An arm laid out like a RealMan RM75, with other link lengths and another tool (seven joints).
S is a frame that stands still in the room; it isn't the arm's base.
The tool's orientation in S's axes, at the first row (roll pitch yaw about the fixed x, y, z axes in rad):
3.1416 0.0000 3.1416
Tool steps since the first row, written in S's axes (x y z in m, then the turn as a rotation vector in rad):
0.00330 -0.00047 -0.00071 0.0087 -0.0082 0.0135
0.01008 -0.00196 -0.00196 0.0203 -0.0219 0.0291
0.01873 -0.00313 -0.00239 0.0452 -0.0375 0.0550
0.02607 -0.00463 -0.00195 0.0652 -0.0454 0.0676
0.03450 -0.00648 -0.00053 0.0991 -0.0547 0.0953
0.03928 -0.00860 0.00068 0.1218 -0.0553 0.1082
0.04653 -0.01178 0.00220 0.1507 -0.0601 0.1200
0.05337 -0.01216 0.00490 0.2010 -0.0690 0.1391
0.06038 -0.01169 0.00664 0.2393 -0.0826 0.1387
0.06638 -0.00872 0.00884 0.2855 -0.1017 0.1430
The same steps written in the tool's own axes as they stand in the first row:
-0.00330 -0.00047 0.00071 -0.0087 -0.0082 -0.0135
-0.01008 -0.00196 0.00196 -0.0203 -0.0219 -0.0291
-0.01873 -0.00313 0.00239 -0.0452 -0.0375 -0.0550
-0.02607 -0.00463 0.00195 -0.0652 -0.0454 -0.0676
-0.03450 -0.00648 0.00053 -0.0991 -0.0547 -0.0953
-0.03928 -0.00860 -0.00068 -0.1218 -0.0553 -0.1082
-0.04653 -0.01178 -0.00220 -0.1507 -0.0601 -0.1200
-0.05337 -0.01216 -0.00490 -0.2010 -0.0690 -0.1391
-0.06038 -0.01169 -0.00664 -0.2393 -0.0826 -0.1387
-0.06638 -0.00872 -0.00884 -0.2855 -0.1017 -0.1430

